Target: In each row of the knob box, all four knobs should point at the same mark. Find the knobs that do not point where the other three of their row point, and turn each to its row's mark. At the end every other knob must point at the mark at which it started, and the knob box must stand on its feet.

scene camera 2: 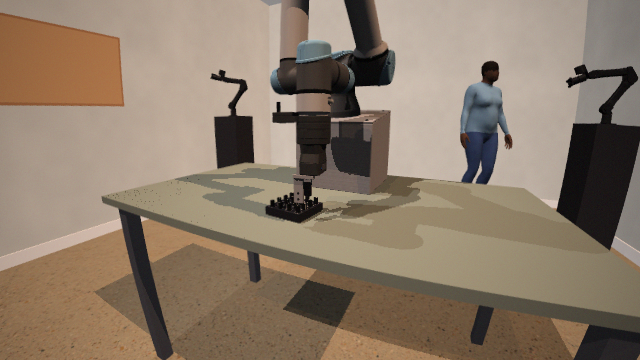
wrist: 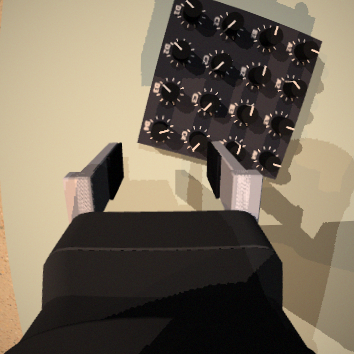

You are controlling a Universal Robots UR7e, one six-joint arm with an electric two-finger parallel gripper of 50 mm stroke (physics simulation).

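Pixels of known places: gripper, between the fingertips: (scene camera 2: 303, 198) (wrist: 164, 159); arm's base, origin of its link: (scene camera 2: 340, 114).
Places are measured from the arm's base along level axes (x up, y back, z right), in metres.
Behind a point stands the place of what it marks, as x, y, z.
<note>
The black knob box (scene camera 2: 299, 216) @[-0.246, -0.463, -0.041] (wrist: 197, 80) @[-0.241, -0.426, 0.004] stands flat on the table, four rows of knobs lettered D, C, B and A. In the wrist view, D1 (wrist: 192, 12) @[-0.225, -0.435, 0.045], D2 (wrist: 180, 51) @[-0.225, -0.440, 0.021] and D3 (wrist: 170, 92) @[-0.225, -0.444, -0.005] point upper left; D4 (wrist: 160, 131) @[-0.225, -0.449, -0.030] points right. The C knobs point lower left, the B knobs roughly up. A1 (wrist: 305, 51) @[-0.225, -0.360, 0.032], A3 (wrist: 280, 125) @[-0.225, -0.370, -0.019] and A4 (wrist: 269, 160) @[-0.225, -0.373, -0.043] point right, slightly down; A2 (wrist: 291, 88) @[-0.226, -0.366, 0.006] has a differently slanted line. My gripper (scene camera 2: 303, 198) @[-0.208, -0.445, -0.043] (wrist: 164, 159) @[-0.208, -0.445, -0.043] is open and empty, above the box's D4–C4 edge; its right finger partly hides B4 (wrist: 234, 150) @[-0.225, -0.399, -0.038].
The box stands on a greenish table (scene camera 2: 450, 240) @[-0.263, -0.439, -0.375] with arm shadows across it. A pale pedestal (scene camera 2: 380, 150) @[-0.128, -0.035, -0.163] is behind the box. Two dark stands (scene camera 2: 234, 142) (scene camera 2: 585, 175) with small arms and a person (scene camera 2: 482, 110) are beyond the table.
</note>
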